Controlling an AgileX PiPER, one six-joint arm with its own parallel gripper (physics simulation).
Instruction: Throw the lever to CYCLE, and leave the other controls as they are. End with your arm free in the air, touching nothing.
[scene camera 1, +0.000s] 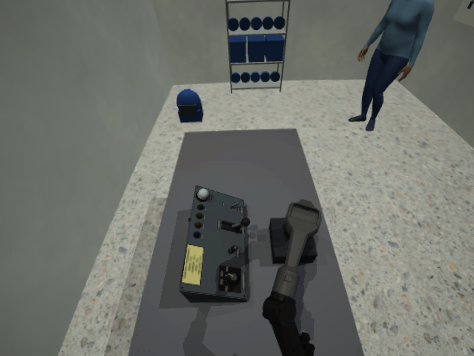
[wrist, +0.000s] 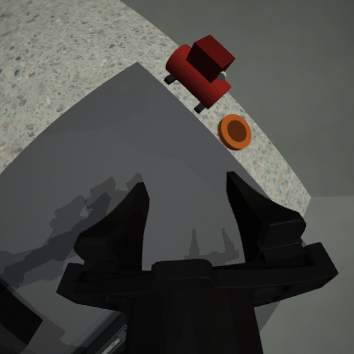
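The dark control panel (scene camera 1: 210, 260) stands on the table, left of the arm's base. Its slotted lever has a black ball knob (scene camera 1: 245, 221), which leans toward the panel's right edge. Two small toggles (scene camera 1: 235, 205) (scene camera 1: 233, 249) stand above and below it. A black plate at the lower right carries another small control (scene camera 1: 232, 278). A white ball knob (scene camera 1: 202, 194) is at the top left. Lettering, CYCLE included, is too small to read. My gripper (wrist: 185, 185) is open and empty, above the table and away from the panel, whose edge shows at the wrist view's bottom left.
The grey table (scene camera 1: 240, 155) (wrist: 150, 125) carries the arm's black base (scene camera 1: 278, 250). Beyond it are a blue helmet-like object (scene camera 1: 189, 100), a shelf rack (scene camera 1: 231, 85) and a standing person (scene camera 1: 402, 35). A red machine (wrist: 200, 85) and an orange ring (wrist: 223, 132) lie past the table edge.
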